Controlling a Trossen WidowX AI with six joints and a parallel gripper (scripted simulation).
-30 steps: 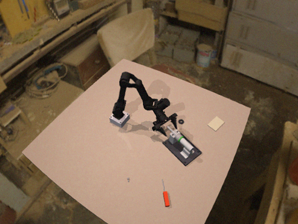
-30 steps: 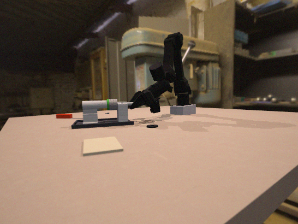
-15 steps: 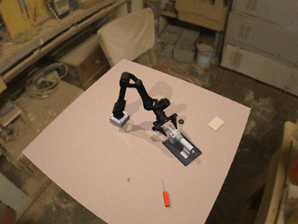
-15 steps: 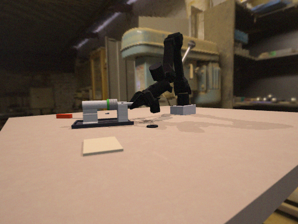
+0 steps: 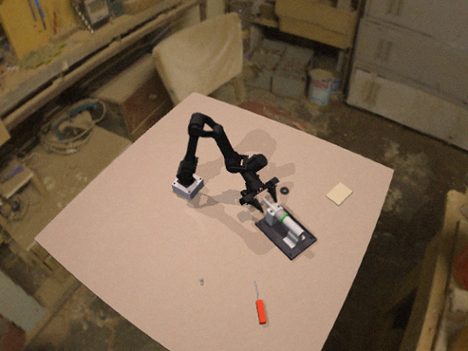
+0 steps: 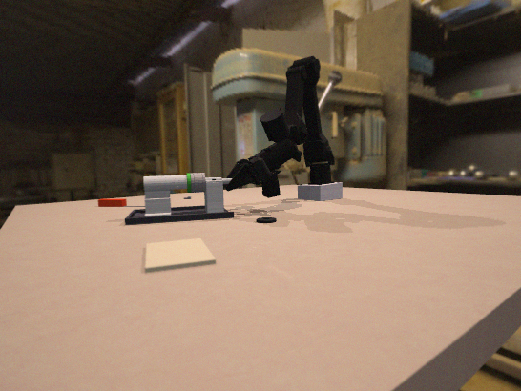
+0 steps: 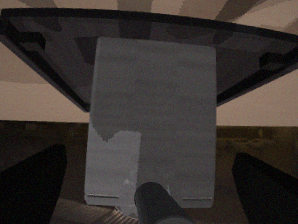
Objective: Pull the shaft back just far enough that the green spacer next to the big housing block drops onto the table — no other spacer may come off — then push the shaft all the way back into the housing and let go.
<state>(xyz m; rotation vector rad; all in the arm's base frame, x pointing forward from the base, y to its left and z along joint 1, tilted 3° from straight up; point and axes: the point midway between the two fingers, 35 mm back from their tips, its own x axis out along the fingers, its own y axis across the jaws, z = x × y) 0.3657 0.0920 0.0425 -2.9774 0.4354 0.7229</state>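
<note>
The grey shaft lies 50 mm ahead of my gripper tip, 10 mm to the right of it and 20 mm above it. Round my gripper tip: tan square pad: 210 mm ahead, 300 mm to the left, 60 mm below; then black washer: 20 mm behind, 160 mm to the left, 60 mm below; then green spacer: 80 mm ahead, 20 mm to the right, 20 mm above.
</note>
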